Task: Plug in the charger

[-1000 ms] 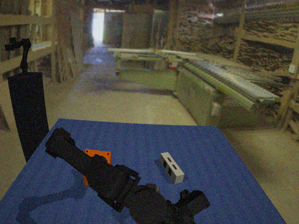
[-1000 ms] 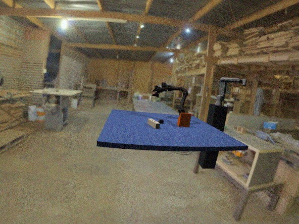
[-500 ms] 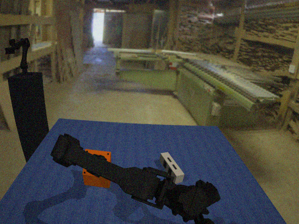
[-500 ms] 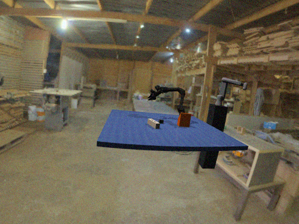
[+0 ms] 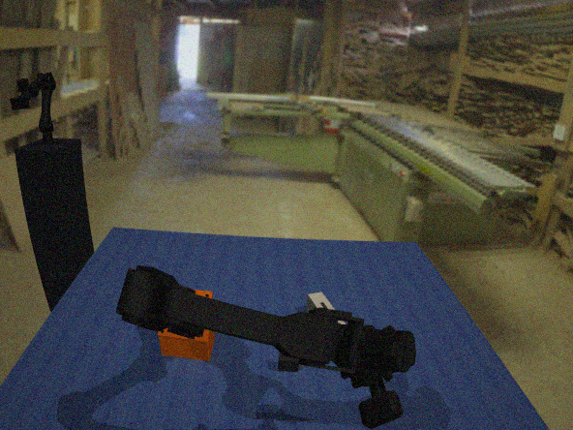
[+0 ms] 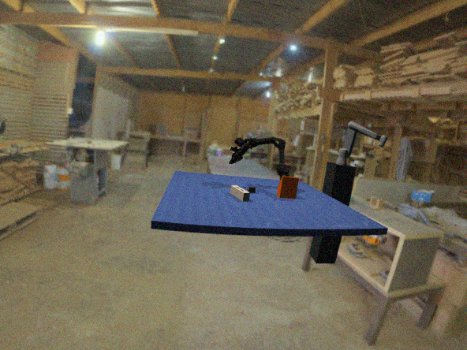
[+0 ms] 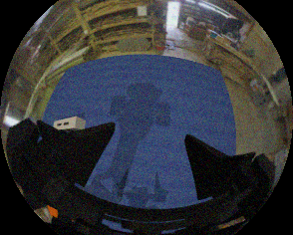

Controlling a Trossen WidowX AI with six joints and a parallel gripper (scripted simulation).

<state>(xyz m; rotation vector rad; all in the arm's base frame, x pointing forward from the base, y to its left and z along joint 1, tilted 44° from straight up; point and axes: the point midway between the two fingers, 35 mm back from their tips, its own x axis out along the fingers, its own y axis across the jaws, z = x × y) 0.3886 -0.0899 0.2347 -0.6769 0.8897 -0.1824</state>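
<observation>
My gripper tip is 160 mm past the black two-prong charger, 210 mm to the right of it and 150 mm above it.
</observation>
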